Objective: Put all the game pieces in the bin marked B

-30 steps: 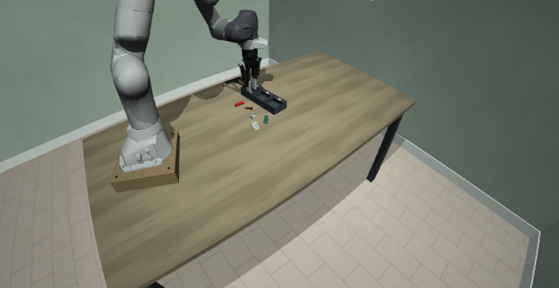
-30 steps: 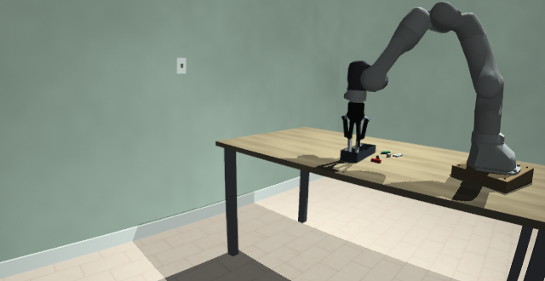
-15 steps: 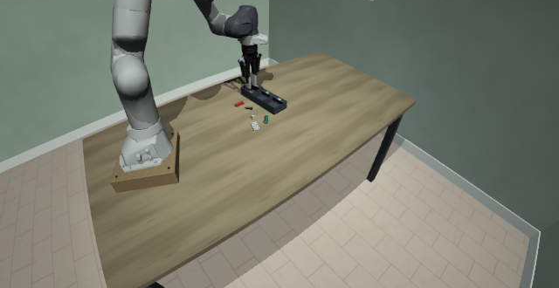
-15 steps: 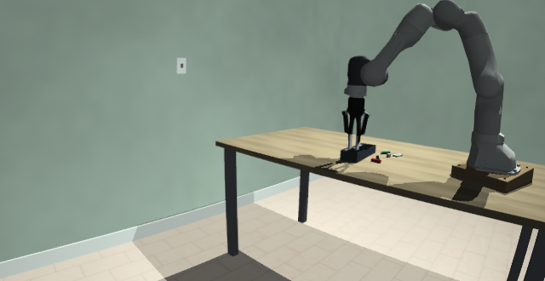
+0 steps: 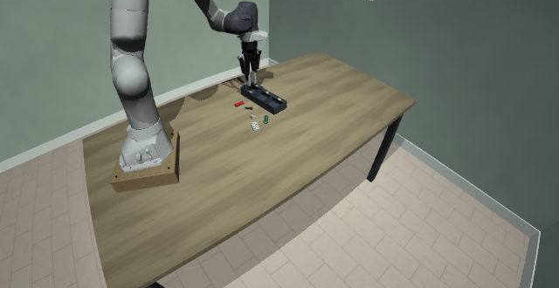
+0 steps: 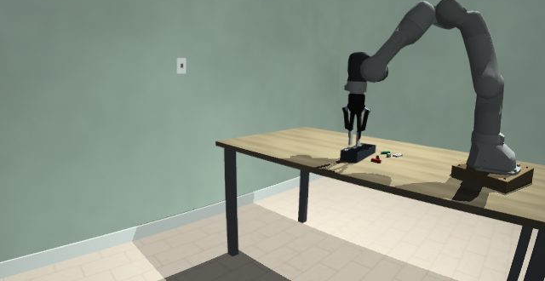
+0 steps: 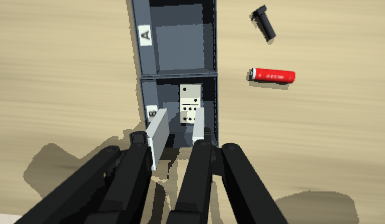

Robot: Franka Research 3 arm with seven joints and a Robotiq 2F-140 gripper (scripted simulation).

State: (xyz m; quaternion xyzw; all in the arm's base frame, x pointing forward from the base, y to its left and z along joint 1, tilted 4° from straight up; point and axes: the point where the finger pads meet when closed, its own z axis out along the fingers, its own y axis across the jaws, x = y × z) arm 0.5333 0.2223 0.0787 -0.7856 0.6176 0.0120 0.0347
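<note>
Right now my hand is 100 mm past the white domino, 240 mm to the left of it and 100 mm above it. Round my hand: red cylinder: 90 mm behind, 50 mm to the right, 90 mm below; dark bin: 20 mm ahead, 80 mm to the right, 80 mm below; black bolt: 60 mm behind, 110 mm to the right, 90 mm below.
</note>
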